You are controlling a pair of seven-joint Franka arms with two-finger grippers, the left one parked.
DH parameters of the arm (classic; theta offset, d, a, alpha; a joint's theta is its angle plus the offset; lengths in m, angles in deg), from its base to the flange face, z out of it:
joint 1: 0 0.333 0 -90
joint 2: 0 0 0 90
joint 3: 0 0.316 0.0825 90
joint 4: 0 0 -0.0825 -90
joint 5: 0 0.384 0 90
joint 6: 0 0 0.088 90
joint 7: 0 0.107 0 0
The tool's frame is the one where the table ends.
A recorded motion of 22 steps. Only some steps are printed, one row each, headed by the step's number.
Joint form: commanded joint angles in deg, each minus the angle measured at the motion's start. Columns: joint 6, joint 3, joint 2, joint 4, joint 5, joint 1, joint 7.
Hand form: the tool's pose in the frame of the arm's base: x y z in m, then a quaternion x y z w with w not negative. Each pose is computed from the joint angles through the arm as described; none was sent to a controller.
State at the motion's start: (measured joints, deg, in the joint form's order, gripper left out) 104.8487 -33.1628 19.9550 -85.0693 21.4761 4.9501 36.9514
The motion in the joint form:
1: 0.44 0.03 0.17 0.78 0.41 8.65 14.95
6: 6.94 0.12 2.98 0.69 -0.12 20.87 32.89
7: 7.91 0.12 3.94 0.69 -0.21 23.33 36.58
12: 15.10 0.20 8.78 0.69 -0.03 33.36 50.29
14: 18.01 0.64 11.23 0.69 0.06 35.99 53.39
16: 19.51 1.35 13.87 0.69 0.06 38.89 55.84
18: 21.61 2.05 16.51 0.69 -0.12 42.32 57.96
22: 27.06 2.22 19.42 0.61 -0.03 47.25 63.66
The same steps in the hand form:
1: 0.6485 -0.1415 0.5122 -0.79237 0.60200 -0.00941 0.09827
6: 0.6815 -0.0011 0.4925 -0.75860 0.64357 -0.02403 0.09883
7: 0.6847 0.0288 0.4839 -0.75154 0.65223 -0.02325 0.09610
12: 0.6892 0.1544 0.4439 -0.72715 0.67769 -0.03979 0.10200
14: 0.6880 0.1929 0.4208 -0.72577 0.67872 -0.04683 0.10205
16: 0.6799 0.2367 0.3916 -0.73285 0.67267 -0.04517 0.09167
18: 0.6666 0.2853 0.3631 -0.74488 0.66000 -0.04836 0.08491
22: 0.6470 0.3457 0.3385 -0.73952 0.66189 -0.06482 0.10396

